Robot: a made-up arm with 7 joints.
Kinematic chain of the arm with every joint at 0, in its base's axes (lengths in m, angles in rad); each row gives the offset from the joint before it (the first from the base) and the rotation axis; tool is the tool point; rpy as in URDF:
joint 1: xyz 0 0 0.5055 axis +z
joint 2: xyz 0 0 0 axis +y
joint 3: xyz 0 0 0.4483 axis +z
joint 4: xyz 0.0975 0 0 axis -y
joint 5: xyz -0.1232 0 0.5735 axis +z
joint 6: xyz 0 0 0 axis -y
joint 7: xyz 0.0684 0 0 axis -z
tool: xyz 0 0 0 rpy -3.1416 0 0
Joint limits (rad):
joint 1: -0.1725..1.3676
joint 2: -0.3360..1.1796
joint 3: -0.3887..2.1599
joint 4: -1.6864..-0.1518
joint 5: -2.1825..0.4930
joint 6: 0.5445..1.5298
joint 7: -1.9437..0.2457
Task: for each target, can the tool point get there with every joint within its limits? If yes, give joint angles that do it. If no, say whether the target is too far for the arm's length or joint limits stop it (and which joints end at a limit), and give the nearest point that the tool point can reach.
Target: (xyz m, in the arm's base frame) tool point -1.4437 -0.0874 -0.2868
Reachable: no: too far | nearest point -0.8048 -0.0487 0.7981 | short by 1.260 m
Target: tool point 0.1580 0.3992 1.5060
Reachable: yes | joints 0.8493 0.2451 1.0068 -0.3419 -1.2903 0.7388 -0.8401
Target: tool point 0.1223 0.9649 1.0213
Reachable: yes | joints 1.0395 1.0211 1.5527 -0.6415 -1.3987 1.2664 -1.0180
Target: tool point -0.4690 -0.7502 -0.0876
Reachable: no: joint limits stop it (at a limit: joint 1, joint 2, joint 3, joint 4, joint 5, joint 6) | nearest point -0.6731 -0.4153 0.7918 | short by 0.963 m
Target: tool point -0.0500 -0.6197 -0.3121
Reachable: no: joint limits stop it (at a limit: joint 1, joint 2, joint 3, joint 4, joint 6) | nearest point 0.6007 -0.3975 0.0753 | short by 0.789 m
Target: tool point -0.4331 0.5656 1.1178
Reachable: yes | joints 0.8160 -0.0887 1.3892 -1.5398 -1.7904 0.9420 -0.1812
